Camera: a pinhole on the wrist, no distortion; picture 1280 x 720 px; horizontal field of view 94.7 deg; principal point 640.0 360.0 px. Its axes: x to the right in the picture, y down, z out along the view. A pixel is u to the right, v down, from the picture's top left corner.
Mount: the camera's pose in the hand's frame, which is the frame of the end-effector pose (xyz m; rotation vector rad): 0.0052 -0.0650 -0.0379 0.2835 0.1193 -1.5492
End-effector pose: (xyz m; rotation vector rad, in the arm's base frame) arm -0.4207 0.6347 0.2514 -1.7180 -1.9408 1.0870
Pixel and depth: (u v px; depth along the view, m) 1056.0 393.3 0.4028
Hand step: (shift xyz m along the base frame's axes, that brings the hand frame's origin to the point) -0.4978 -0.0881 0.1360
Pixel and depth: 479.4 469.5 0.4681
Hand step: -0.3618 -0.1059 -0.2629
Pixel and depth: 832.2 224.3 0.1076
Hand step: -0.1183 -0.0431 0.0622
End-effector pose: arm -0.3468 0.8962 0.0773 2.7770 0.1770 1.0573
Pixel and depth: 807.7 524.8 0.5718
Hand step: 0.3880 0.3248 -0.3595
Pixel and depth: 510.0 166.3 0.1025
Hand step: 0.0092 0.0541 -0.0852
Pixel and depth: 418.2 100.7 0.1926
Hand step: 0.0279 0.0084 -0.1890
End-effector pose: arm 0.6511 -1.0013 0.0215 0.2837 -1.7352 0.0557
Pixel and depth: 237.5 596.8 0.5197
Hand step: -0.6080 0.0048 0.0585
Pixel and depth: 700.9 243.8 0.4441
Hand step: -0.2862 -0.2670 -0.2184
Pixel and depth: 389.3 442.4 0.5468
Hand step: -0.5419 -0.0916 -0.0813
